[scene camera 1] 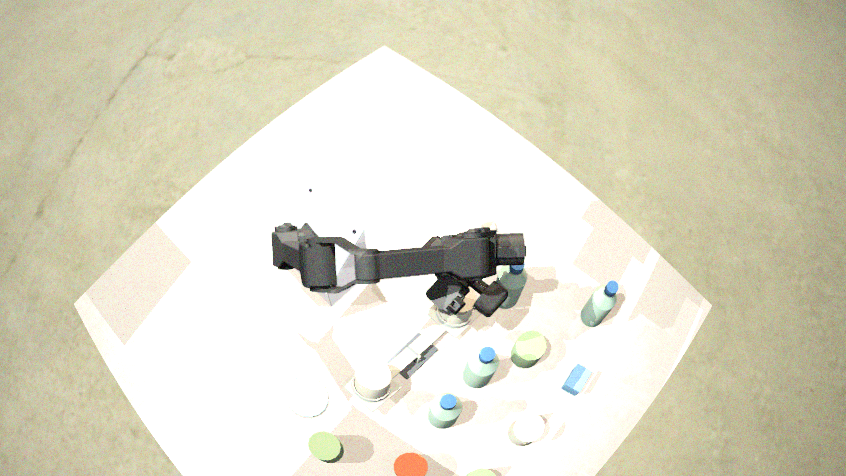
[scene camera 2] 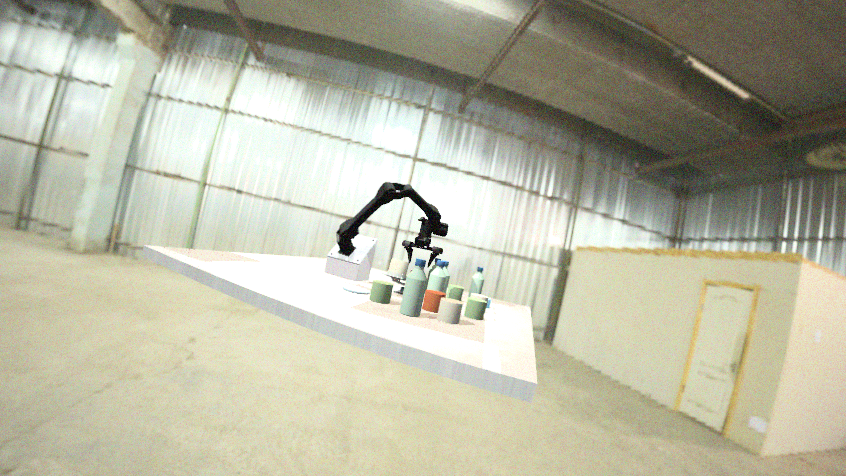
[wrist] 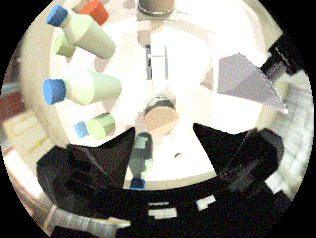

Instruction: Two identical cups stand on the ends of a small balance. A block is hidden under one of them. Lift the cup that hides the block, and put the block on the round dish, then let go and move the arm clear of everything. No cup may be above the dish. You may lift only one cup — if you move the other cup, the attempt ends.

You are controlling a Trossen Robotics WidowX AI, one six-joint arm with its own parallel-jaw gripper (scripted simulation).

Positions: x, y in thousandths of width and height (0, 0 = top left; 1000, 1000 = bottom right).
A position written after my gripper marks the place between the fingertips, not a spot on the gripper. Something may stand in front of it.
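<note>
There's a grey balance (scene camera 1: 495, 728) here, and a bottle (scene camera 1: 525, 862), a bottle (scene camera 1: 570, 764), a bottle (scene camera 1: 607, 585) and a bottle (scene camera 1: 713, 629). I can see a bottle (scene camera 2: 491, 602) too. My gripper (scene camera 1: 542, 619) holds nothing and it's open. You'd also find my gripper (wrist: 524, 536) in that wrist view.
</note>
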